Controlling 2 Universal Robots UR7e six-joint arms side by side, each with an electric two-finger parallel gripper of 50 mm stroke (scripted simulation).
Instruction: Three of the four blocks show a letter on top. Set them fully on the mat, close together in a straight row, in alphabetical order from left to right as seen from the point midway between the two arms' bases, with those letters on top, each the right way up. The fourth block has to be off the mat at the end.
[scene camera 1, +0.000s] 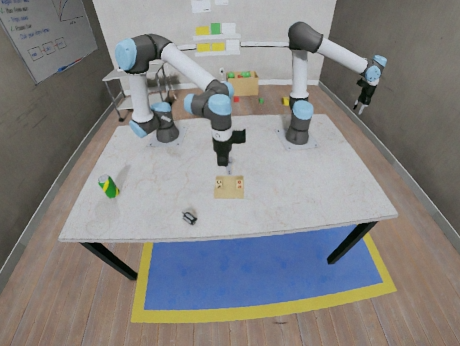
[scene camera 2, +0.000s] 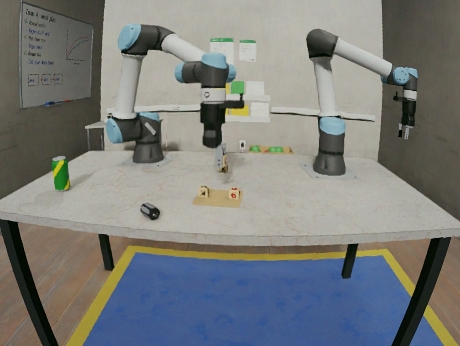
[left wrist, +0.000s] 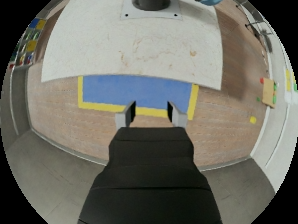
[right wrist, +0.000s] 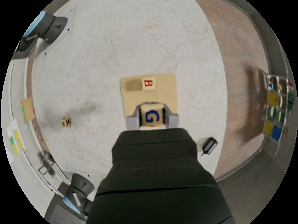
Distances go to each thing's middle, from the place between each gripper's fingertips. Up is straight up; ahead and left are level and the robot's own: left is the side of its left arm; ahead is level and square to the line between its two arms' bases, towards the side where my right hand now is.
I see the tan mat (right wrist: 166, 87) 12 cm below my right hand (scene camera 2: 220, 165).
I see the tan mat 800 mm to the right of my left hand, 510 mm ahead of it and 180 mm below it.
